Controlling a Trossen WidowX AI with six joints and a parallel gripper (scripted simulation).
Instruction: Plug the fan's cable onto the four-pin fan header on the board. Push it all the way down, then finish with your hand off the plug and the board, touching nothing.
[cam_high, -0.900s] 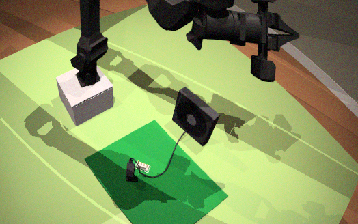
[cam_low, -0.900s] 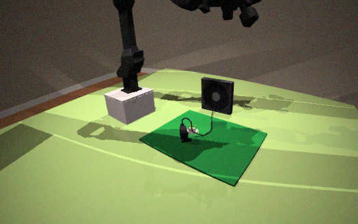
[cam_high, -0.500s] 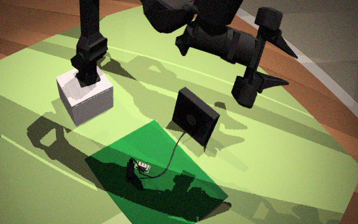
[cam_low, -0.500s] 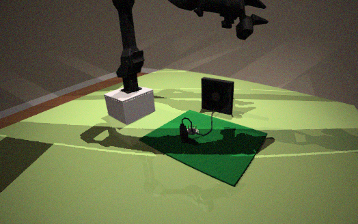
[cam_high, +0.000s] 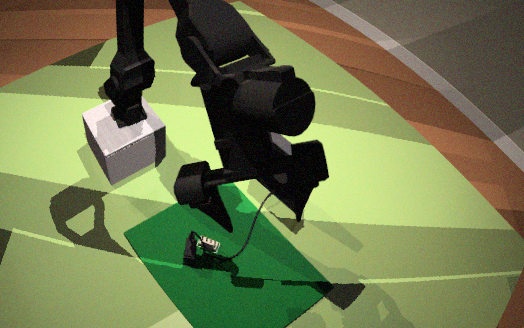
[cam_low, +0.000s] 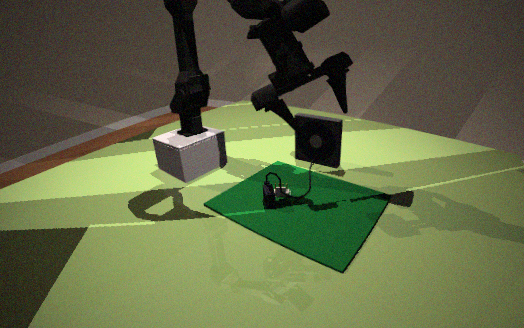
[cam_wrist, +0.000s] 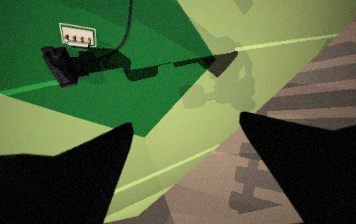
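Right now my gripper tip is 70 mm past the dark fan plug, 80 mm to the left of it and 140 mm above it. Also, from my gripper tip: board: 30 mm behind, 30 mm to the right, 170 mm below; black square fan: 120 mm behind, 130 mm to the left, 100 mm below.
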